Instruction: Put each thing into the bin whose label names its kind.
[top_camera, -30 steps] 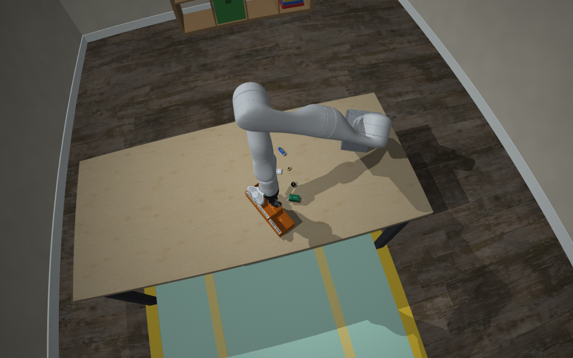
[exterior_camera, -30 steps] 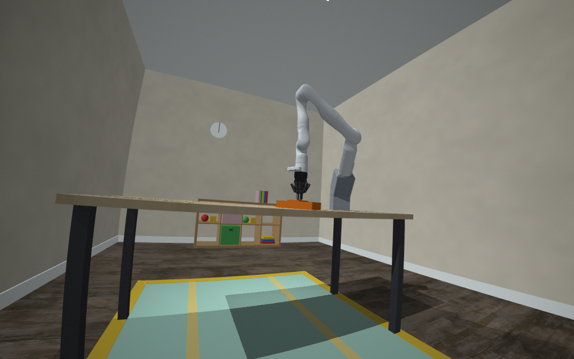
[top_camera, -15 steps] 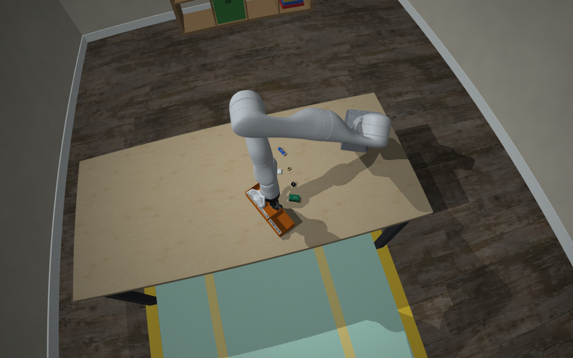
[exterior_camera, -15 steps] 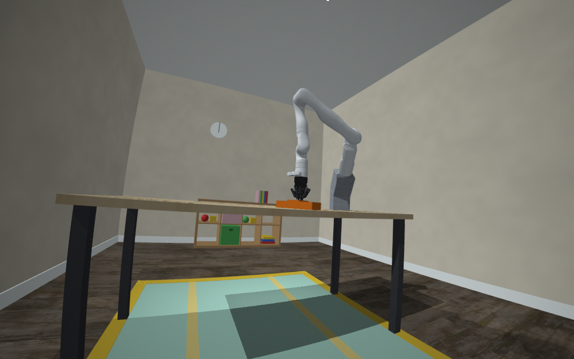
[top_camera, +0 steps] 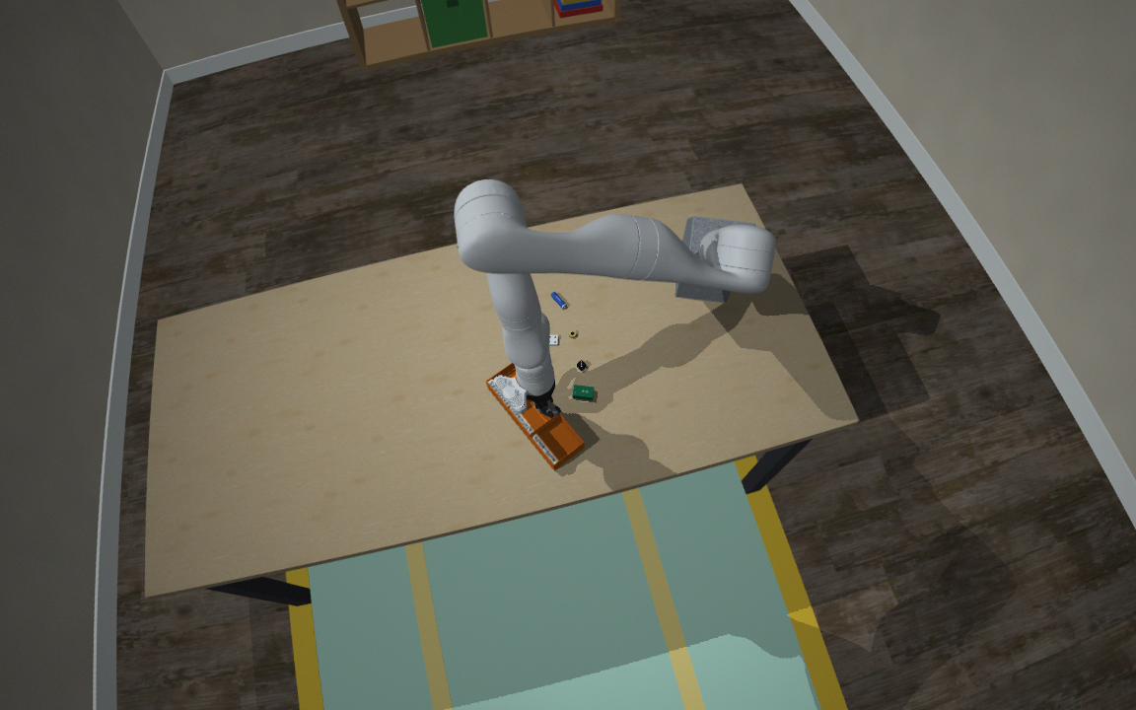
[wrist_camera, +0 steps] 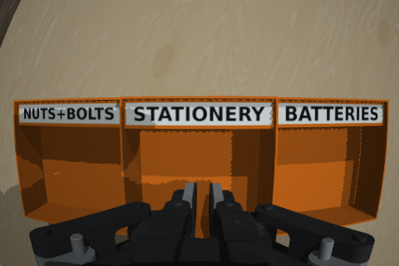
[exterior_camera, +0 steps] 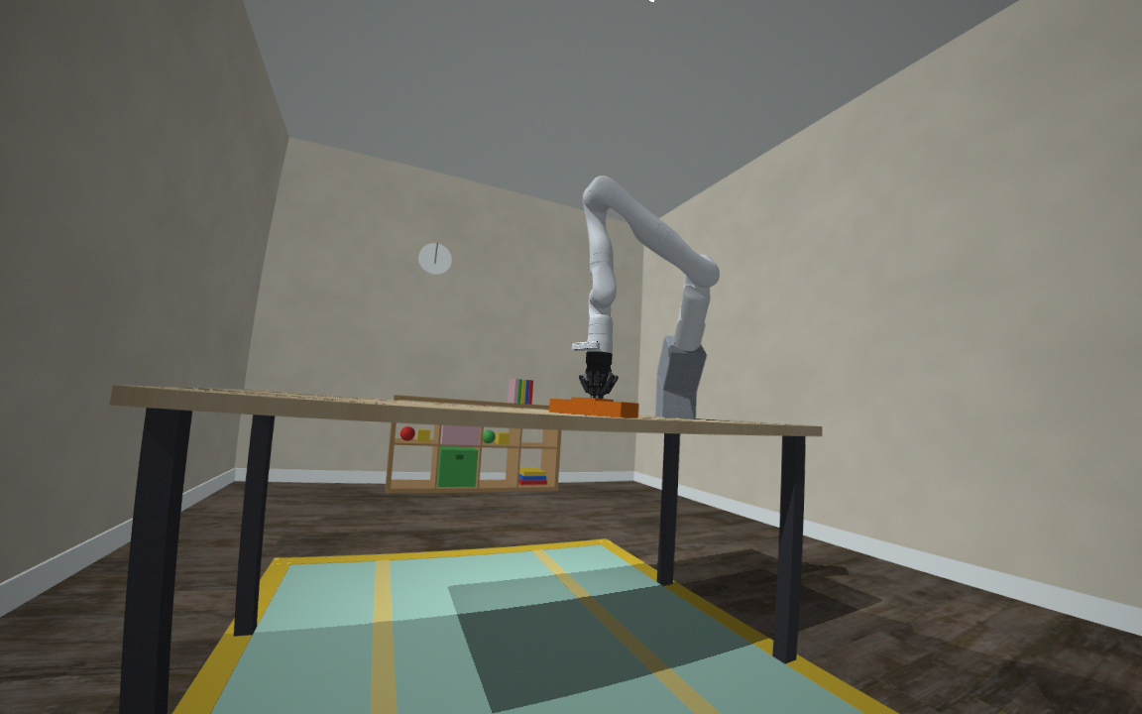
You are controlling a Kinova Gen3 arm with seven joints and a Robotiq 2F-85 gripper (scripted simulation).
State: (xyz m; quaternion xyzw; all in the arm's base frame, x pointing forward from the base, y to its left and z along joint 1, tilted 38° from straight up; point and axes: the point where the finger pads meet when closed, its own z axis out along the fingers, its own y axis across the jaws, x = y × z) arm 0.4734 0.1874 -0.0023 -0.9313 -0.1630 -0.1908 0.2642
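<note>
My gripper is now 2 cm short of the orange bins, 1 cm to the right of it and 1 cm above it. Round my hand: green 9V battery 9 cm behind, 2 cm to the right, 3 cm below; white domino 5 cm behind, 17 cm to the right, 3 cm below; black die 11 cm behind, 9 cm to the right, 3 cm below.
</note>
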